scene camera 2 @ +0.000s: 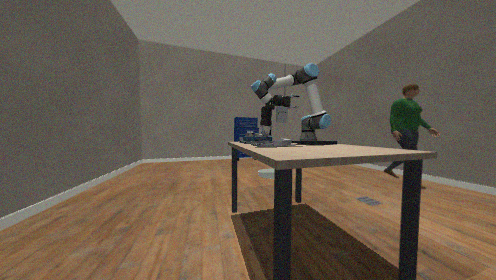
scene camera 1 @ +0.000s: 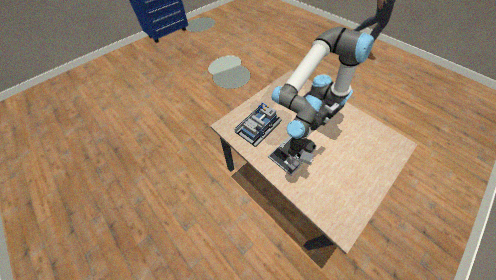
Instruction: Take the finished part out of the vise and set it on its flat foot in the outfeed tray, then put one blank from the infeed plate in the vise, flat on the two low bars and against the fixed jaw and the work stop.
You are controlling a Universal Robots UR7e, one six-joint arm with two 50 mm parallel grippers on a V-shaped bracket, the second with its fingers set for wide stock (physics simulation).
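Seen in the pictures: end effector, tool point: [scene camera 2: 266, 132] [scene camera 1: 295, 158]; arm's base, origin of the base link: [scene camera 2: 308, 140].
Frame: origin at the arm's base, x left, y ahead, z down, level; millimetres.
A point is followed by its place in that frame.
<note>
The vise [scene camera 1: 257, 124] [scene camera 2: 254, 137] @(x -22, y 518, z -33 mm) is a blue and grey assembly near the table's far left corner in scene camera 1. A dark, flat tray or plate with a light rim [scene camera 1: 275, 158] @(x 156, y 552, z 17 mm) lies beside it; which of the two it is I cannot tell. My gripper [scene camera 1: 291, 159] [scene camera 2: 266, 131] @(x 259, y 497, z -77 mm) points down low over this dark tray or plate. Its fingertips are small and blurred, so whether they hold a part is unclear. The second gripper on the bracket points sideways, its fingers apart in scene camera 2. The finished part and the blanks cannot be made out clearly.
The wooden table [scene camera 1: 360, 175] @(x 567, y 222, z 23 mm) [scene camera 2: 350, 152] @(x 629, y 186, z 23 mm) carries the arm's base at its back edge. A blue drawer cabinet [scene camera 1: 161, 17] [scene camera 2: 246, 126] stands beyond the table. A person in a green top [scene camera 2: 410, 117] is on the floor at the right in scene camera 2.
</note>
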